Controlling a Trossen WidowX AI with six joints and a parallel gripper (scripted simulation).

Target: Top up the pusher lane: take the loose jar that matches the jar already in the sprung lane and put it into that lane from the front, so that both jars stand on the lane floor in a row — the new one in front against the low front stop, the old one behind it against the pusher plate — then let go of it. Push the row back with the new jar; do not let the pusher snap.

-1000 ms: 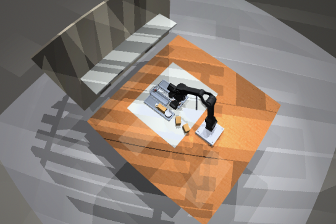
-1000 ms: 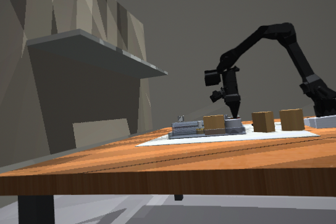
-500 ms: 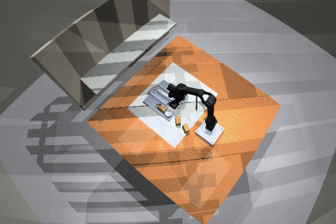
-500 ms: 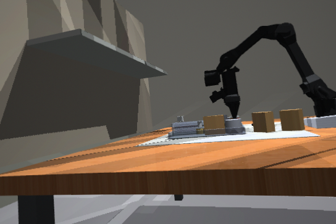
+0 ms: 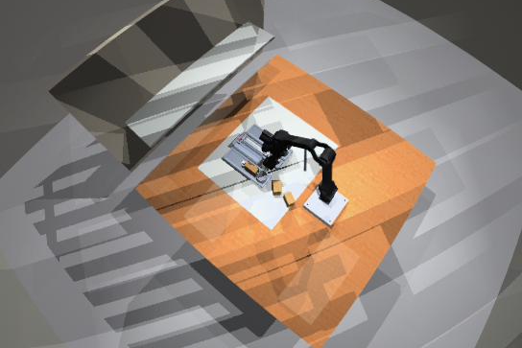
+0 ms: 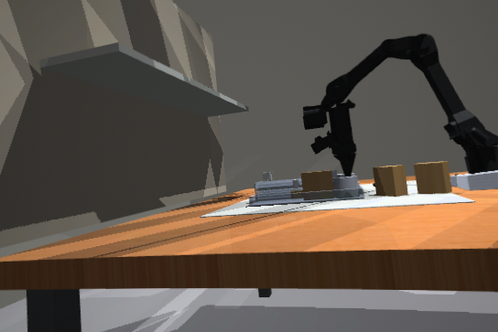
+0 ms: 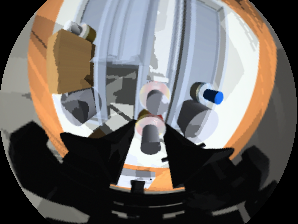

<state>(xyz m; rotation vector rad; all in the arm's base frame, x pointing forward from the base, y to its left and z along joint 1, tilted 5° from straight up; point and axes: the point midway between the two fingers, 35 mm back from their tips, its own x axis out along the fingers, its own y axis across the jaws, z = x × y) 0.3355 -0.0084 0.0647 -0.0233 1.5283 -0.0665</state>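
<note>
Right now the grey lane unit is 14 cm ahead of my gripper tip, 2 cm to the left of it and 2 cm below it. The rest, counted from my gripper tip: shelf (50 cm ahead, 3 cm to the right, 33 cm above); brown box (8 cm ahead, 13 cm to the left).
</note>
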